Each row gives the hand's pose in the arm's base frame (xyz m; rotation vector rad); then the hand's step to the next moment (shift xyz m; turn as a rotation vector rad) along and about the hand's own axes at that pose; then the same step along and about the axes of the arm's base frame.
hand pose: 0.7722 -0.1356 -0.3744 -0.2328 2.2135 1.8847
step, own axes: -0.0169 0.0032 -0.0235 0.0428 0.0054 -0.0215
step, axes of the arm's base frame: 0.0138 -0.0231 0.0112 -0.0441 -0.0193 -0.0032
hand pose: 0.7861 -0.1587 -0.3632 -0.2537 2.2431 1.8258
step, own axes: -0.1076 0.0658 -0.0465 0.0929 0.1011 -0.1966
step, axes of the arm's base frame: 0.0810 -0.0337 0.1019 -0.1319 -0.1702 0.1055
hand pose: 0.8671 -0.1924 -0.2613 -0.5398 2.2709 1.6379
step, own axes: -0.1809 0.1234 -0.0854 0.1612 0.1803 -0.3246
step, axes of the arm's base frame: 0.1027 -0.0224 0.2102 -0.2308 -0.2783 0.1820
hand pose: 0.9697 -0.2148 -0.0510 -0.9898 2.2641 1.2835
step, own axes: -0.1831 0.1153 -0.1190 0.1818 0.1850 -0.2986
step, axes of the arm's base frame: 0.0475 0.0115 0.2421 -0.2493 -0.2628 0.1588
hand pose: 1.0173 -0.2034 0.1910 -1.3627 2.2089 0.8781
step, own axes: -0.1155 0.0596 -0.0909 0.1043 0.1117 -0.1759
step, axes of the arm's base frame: -0.0027 0.0312 0.1555 -0.1481 -0.1521 0.0961
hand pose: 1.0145 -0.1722 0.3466 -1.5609 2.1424 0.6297
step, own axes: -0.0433 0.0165 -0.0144 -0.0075 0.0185 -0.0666
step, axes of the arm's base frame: -0.0043 0.0294 0.0384 -0.0199 -0.0279 0.0605
